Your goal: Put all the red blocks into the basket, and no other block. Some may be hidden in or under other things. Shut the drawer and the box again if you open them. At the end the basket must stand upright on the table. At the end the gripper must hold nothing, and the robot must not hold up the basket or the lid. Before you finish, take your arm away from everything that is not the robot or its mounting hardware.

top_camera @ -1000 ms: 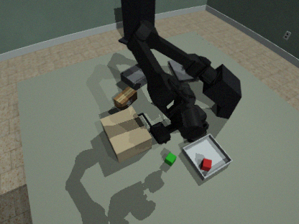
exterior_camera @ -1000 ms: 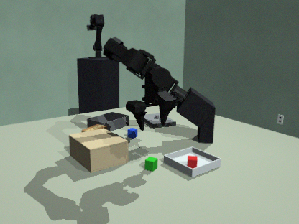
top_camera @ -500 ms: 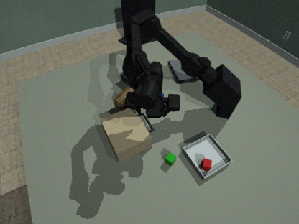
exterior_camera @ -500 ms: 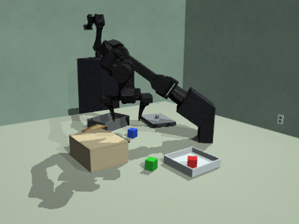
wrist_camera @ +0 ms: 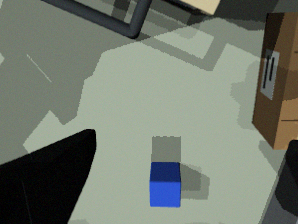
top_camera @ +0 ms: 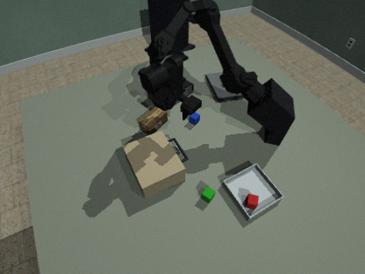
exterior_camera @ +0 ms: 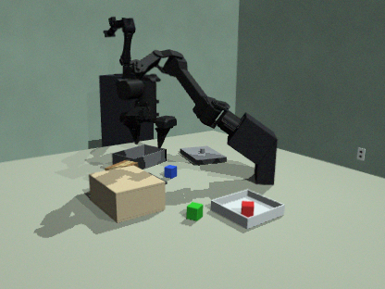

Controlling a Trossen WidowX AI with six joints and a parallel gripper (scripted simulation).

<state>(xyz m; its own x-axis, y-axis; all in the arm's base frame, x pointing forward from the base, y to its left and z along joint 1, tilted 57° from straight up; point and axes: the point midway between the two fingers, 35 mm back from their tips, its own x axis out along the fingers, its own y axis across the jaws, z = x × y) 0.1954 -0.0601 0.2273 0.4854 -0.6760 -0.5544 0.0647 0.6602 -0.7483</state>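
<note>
My hand is 400 mm past the knobbed lid and 150 mm above it. Also, from my hand: blue block 120 mm behind, 10 mm to the left, 150 mm below; brown box 110 mm to the right, 130 mm below; tan drawer cabinet 170 mm ahead, 30 mm to the left, 130 mm below.
</note>
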